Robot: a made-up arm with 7 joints. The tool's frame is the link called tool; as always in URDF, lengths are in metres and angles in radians. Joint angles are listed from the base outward.
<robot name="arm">
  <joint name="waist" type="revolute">
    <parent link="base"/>
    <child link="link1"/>
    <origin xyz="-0.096 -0.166 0.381" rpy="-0.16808 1.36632 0"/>
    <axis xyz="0 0 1"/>
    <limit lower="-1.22" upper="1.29"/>
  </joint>
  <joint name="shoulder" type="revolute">
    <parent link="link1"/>
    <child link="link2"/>
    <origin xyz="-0.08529 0.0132 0.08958" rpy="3.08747 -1.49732 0"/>
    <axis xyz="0 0 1"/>
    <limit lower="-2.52" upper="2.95"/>
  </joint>
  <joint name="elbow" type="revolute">
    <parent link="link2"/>
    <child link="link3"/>
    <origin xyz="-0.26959 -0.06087 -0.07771" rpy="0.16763 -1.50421 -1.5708"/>
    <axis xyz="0 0 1"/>
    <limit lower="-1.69" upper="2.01"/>
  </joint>
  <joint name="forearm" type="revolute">
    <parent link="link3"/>
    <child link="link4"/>
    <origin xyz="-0.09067 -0.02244 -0.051" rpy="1.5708 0 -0.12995"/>
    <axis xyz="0 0 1"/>
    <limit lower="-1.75" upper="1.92"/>
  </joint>
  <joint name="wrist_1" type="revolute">
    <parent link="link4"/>
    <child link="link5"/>
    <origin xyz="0 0.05 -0.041" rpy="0 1.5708 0"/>
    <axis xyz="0 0 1"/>
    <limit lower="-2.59" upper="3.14"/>
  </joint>
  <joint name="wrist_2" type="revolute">
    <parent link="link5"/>
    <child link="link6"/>
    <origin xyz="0.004 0.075 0.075" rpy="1.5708 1.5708 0"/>
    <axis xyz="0 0 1"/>
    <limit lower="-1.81" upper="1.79"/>
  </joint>
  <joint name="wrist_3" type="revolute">
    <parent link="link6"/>
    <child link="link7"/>
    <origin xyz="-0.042 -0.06 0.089" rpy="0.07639 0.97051 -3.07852"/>
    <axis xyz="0 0 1"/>
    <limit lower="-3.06" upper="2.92"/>
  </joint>
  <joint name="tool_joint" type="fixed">
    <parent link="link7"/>
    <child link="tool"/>
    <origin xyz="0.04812 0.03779 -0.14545" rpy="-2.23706 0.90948 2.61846"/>
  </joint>
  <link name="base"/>
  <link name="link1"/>
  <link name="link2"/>
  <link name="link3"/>
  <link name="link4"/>
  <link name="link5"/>
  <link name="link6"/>
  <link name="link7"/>
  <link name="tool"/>
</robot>
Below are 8 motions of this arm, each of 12 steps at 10 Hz.
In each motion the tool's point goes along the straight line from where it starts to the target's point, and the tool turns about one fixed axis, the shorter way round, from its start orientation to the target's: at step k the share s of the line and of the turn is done. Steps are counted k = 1, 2, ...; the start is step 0. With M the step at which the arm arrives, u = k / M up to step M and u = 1 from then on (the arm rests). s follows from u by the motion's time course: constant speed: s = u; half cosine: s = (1 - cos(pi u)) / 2; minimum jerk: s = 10 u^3 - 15 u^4 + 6 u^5.
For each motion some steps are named. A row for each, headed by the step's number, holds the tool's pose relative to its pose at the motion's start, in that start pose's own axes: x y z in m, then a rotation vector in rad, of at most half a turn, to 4 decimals.
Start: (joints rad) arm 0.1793 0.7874 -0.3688 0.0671 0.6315 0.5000 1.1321
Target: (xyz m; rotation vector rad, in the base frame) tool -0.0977 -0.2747 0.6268 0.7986 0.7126 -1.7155
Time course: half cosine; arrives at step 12
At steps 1, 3, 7, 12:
1: 0.0048 -0.0029 -0.0005 -0.0240 0.0051 -0.0232
3: 0.0416 -0.0252 -0.0040 -0.2063 0.0436 -0.1996
7: 0.1789 -0.1085 -0.0174 -0.8869 0.1872 -0.8579
12: 0.2842 -0.1724 -0.0276 -1.4090 0.2974 -1.3631

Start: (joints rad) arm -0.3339 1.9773 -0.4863 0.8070 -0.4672 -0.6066 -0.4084
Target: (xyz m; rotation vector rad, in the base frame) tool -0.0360 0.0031 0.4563 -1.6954 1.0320 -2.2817
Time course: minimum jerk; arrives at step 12
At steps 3, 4, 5, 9, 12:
3: -0.0217 0.0003 0.0084 0.0454 -0.0669 0.0996
4: -0.0441 0.0007 0.0170 0.0920 -0.1357 0.2020
5: -0.0728 0.0011 0.0281 0.1519 -0.2241 0.3336
9: -0.1883 0.0029 0.0727 0.3928 -0.5796 0.8628
12: -0.2100 0.0033 0.0811 0.4382 -0.6465 0.9624

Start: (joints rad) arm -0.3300 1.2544 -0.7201 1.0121 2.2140 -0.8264 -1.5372
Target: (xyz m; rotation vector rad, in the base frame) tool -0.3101 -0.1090 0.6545 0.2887 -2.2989 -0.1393
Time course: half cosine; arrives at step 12
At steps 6, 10, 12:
6: -0.2050 -0.0744 -0.0081 0.1816 1.2499 -0.5959
10: -0.3825 -0.1388 -0.0152 0.3388 2.3323 -1.1121
12: -0.4099 -0.1487 -0.0162 0.3631 2.4997 -1.1919

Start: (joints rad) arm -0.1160 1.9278 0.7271 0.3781 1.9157 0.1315 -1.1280
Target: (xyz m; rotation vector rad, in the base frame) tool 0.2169 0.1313 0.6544 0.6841 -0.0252 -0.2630
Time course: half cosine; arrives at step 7
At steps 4, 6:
4: 0.0495 -0.0813 0.0124 0.7625 0.2970 -0.2627
6: 0.0770 -0.1264 0.0192 1.1856 0.4619 -0.4085

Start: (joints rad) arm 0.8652 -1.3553 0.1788 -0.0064 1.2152 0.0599 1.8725
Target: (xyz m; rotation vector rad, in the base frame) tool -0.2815 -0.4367 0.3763 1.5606 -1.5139 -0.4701
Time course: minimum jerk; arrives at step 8
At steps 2, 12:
2: -0.0219 0.0008 -0.0044 -0.0617 -0.0481 0.0555
12: -0.2116 0.0081 -0.0420 -0.5965 -0.4646 0.5366

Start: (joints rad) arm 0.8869 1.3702 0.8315 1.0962 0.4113 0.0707 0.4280
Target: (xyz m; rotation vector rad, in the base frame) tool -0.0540 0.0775 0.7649 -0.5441 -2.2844 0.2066
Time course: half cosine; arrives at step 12
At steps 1, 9, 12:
1: -0.0001 -0.0010 -0.0024 -0.0175 -0.0256 0.0151
9: -0.0055 -0.0480 -0.1199 -0.8753 -1.2830 0.7587
12: -0.0064 -0.0562 -0.1405 -1.0255 -1.5032 0.8889

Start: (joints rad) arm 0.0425 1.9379 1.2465 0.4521 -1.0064 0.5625 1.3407
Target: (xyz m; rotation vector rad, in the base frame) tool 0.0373 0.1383 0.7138 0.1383 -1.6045 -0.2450
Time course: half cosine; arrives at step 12
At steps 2, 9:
2: 0.0031 -0.0084 0.0056 0.0024 -0.0476 0.0081
9: 0.0395 -0.1074 0.0719 0.0305 -0.6064 0.1029

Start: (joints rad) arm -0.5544 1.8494 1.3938 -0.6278 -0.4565 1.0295 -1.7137
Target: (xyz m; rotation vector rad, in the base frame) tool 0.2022 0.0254 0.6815 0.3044 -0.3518 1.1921
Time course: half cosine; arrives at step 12
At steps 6, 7, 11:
6: -0.1224 0.1024 -0.0002 -0.6263 -0.6485 -0.4808
7: -0.1541 0.1289 -0.0002 -0.7884 -0.8163 -0.6052
11: -0.2406 0.2013 -0.0004 -1.2313 -1.2749 -0.9451

